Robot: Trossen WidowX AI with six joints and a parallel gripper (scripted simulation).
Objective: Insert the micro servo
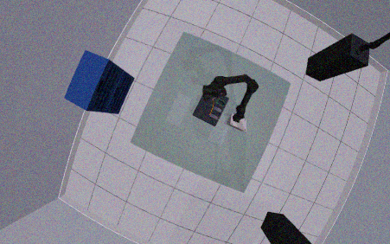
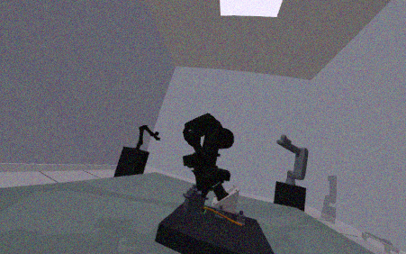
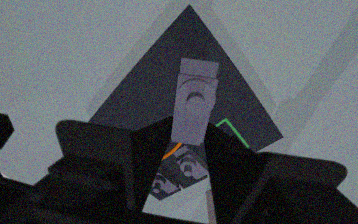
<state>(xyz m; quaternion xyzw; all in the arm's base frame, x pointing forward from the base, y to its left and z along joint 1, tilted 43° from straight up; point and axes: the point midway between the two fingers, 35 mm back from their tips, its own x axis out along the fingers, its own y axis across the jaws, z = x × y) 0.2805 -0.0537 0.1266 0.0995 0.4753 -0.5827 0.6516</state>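
Now: the dark deck 10 cm below my gripper tip, 7 cm to the left of it and 3 cm ahead of it.
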